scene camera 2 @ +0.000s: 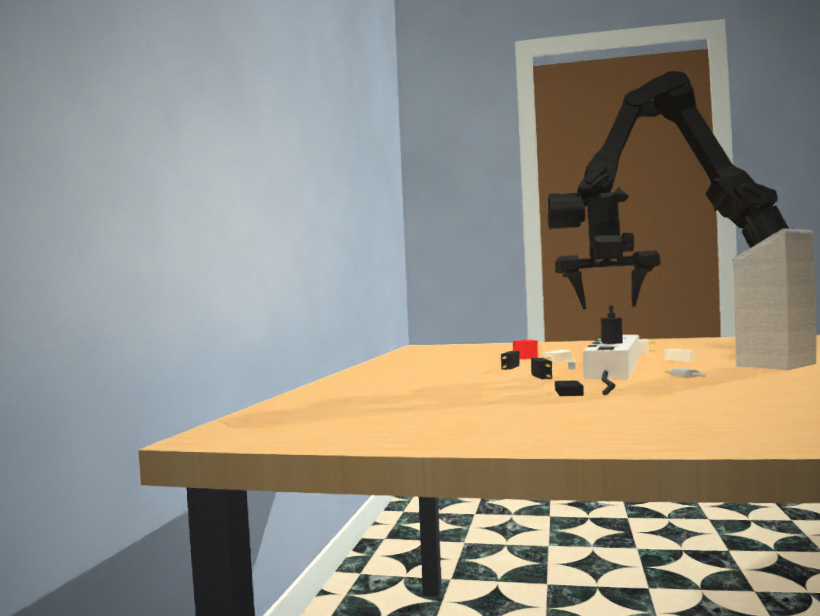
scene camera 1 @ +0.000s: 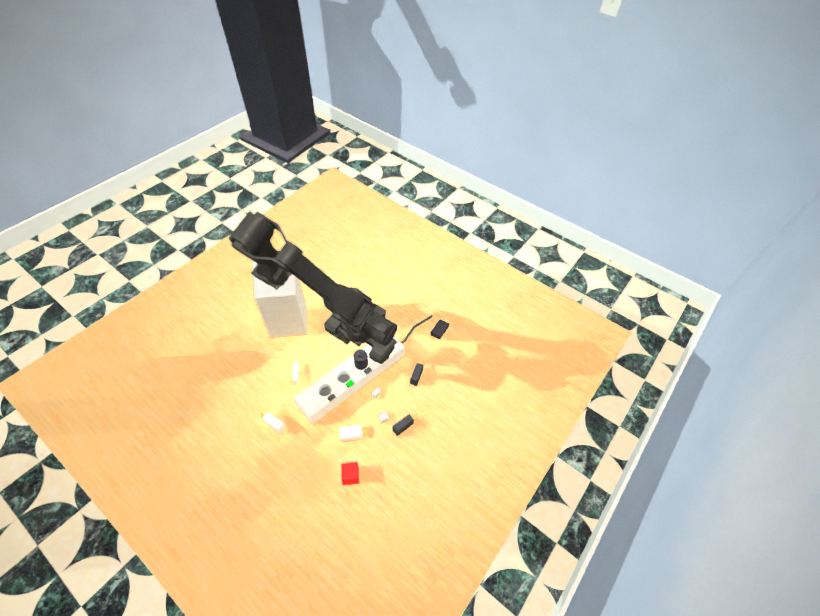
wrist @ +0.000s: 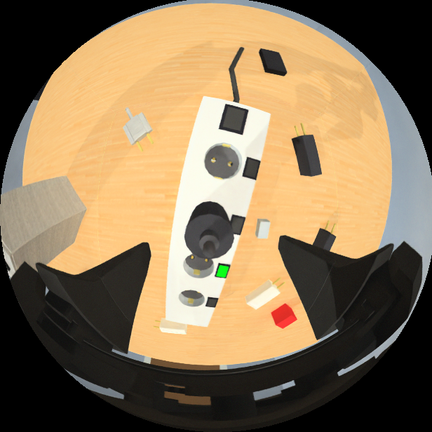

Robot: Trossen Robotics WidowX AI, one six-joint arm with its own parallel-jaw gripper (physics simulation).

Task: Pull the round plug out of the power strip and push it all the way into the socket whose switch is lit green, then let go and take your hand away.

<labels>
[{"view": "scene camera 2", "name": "my gripper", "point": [609, 308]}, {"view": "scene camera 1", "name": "my gripper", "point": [361, 351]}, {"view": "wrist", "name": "my gripper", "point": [214, 246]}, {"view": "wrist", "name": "round black plug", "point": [208, 234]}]
</labels>
